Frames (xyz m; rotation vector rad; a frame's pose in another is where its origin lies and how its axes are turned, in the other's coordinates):
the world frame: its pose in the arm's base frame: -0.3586 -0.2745 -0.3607 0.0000 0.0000 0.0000
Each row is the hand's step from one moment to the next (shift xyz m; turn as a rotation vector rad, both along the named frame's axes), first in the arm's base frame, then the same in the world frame.
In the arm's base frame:
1: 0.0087 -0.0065 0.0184 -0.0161 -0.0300 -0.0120
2: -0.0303 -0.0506 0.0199 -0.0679 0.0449 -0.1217
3: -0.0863 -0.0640 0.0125 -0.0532 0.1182 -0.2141
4: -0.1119 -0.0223 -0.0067 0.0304 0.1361 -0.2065
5: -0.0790 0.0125 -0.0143 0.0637 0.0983 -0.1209
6: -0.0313 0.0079 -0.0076 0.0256 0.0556 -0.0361
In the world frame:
1: 0.0087 -0.0065 0.0184 -0.0161 -0.0300 -0.0120
2: -0.0303 -0.0506 0.0199 -0.0679 0.0449 -0.1217
3: -0.0863 -0.0640 0.0125 -0.0532 0.1182 -0.2141
4: -0.1119 -0.0223 -0.0067 0.0304 0.1361 -0.2065
5: -0.0790 0.0125 -0.0143 0.0637 0.0983 -0.1209
6: -0.0313 0.0079 -0.0076 0.0256 0.0556 -0.0361

